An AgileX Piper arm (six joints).
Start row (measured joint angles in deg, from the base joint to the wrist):
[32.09, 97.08, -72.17, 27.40, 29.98, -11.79]
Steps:
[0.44, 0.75, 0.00, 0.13, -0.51, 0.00]
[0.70, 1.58, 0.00, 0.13, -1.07, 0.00]
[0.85, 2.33, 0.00, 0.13, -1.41, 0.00]
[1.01, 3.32, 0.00, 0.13, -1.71, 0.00]
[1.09, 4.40, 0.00, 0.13, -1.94, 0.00]
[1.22, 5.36, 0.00, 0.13, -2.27, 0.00]
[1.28, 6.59, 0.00, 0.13, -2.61, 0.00]
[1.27, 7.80, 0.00, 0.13, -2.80, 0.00]
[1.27, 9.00, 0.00, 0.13, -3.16, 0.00]
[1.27, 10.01, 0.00, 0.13, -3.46, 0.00]
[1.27, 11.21, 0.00, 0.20, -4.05, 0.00]
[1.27, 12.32, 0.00, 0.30, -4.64, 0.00]
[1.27, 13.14, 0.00, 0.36, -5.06, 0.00]
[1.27, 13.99, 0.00, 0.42, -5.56, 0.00]
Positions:
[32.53, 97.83, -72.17, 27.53, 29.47, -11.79]
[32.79, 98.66, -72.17, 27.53, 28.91, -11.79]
[32.94, 99.41, -72.17, 27.53, 28.57, -11.79]
[33.10, 100.40, -72.17, 27.53, 28.27, -11.79]
[33.18, 101.48, -72.17, 27.53, 28.04, -11.79]
[33.31, 102.44, -72.17, 27.53, 27.71, -11.79]
[33.37, 103.67, -72.17, 27.53, 27.37, -11.79]
[33.36, 104.88, -72.17, 27.53, 27.18, -11.79]
[33.36, 106.08, -72.17, 27.53, 26.82, -11.79]
[33.36, 107.09, -72.17, 27.53, 26.52, -11.79]
[33.36, 108.29, -72.17, 27.60, 25.93, -11.79]
[33.36, 109.40, -72.17, 27.70, 25.34, -11.79]
[33.36, 110.22, -72.17, 27.76, 24.92, -11.79]
[33.36, 111.07, -72.17, 27.82, 24.42, -11.79]

